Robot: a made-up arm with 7 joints.
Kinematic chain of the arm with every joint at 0, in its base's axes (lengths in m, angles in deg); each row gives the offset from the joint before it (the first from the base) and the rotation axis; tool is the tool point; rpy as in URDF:
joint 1: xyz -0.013 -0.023 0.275 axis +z
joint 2: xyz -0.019 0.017 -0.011 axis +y
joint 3: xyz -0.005 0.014 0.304 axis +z
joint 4: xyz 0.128 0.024 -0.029 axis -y
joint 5: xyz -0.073 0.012 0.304 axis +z
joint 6: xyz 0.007 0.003 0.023 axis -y
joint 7: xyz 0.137 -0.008 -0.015 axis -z
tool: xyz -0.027 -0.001 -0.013 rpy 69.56 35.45 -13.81
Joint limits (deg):
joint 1: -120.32..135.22
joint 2: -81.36..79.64
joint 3: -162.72..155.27
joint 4: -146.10..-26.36
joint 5: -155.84..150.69
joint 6: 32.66..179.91
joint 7: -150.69..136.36
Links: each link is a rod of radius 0.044 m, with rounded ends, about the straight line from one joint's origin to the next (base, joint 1, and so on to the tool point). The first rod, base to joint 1, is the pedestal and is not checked.
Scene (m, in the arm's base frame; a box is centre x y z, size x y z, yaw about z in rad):
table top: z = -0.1
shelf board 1: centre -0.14 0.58 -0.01 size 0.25 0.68 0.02 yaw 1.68
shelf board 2: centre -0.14 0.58 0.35 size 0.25 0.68 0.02 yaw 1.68
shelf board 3: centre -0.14 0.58 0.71 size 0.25 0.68 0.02 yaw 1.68
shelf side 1: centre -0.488 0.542 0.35 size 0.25 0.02 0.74 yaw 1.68
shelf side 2: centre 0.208 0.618 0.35 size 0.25 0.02 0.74 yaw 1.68
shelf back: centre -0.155 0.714 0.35 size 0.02 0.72 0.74 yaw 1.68
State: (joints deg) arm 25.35 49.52 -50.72 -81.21 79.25 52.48 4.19
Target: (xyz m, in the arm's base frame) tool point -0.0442 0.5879 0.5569
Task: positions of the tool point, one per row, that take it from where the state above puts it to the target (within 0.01 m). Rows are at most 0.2 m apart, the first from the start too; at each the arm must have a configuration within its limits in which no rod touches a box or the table.
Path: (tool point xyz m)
1: 0.5702 0.0915 0.2630
2: 0.4964 0.2140 0.3322
3: 0.3869 0.3059 0.4012
4: 0.2536 0.3541 0.4654
5: 0.1139 0.3515 0.5192
6: -0.0127 0.3007 0.5569
7: -0.0116 0.3667 0.5767
8: -0.0162 0.4310 0.5861
9: -0.0246 0.4908 0.5852
10: -0.0348 0.5439 0.5749
11: -0.0441 0.5879 0.5569

